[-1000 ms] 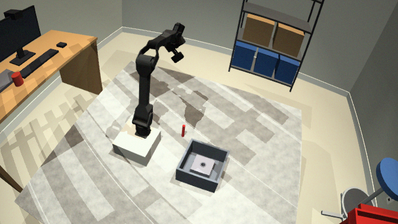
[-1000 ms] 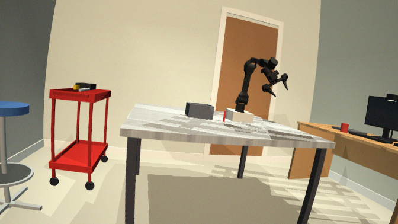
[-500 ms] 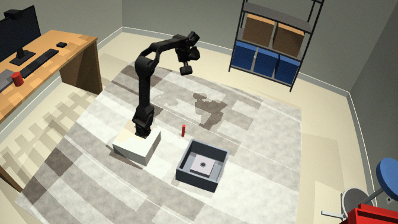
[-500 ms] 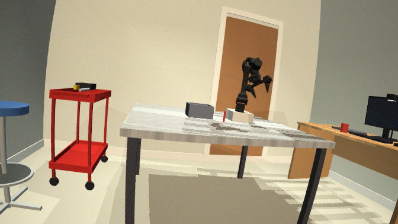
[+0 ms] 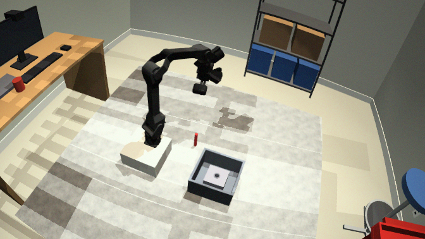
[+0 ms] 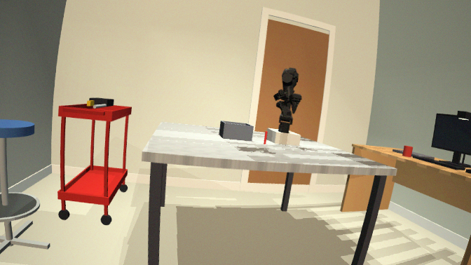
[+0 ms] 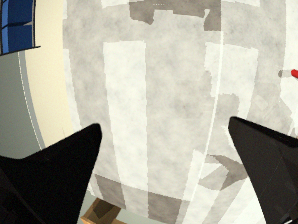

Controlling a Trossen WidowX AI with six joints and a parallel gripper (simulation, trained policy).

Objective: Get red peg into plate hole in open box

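The red peg lies 50 mm ahead of my gripper tip, 200 mm to the right of it and 160 mm below it. Round my gripper tip: grey plate 210 mm ahead, 370 mm to the right, 150 mm below; then dark box 210 mm ahead, 370 mm to the right, 170 mm below.
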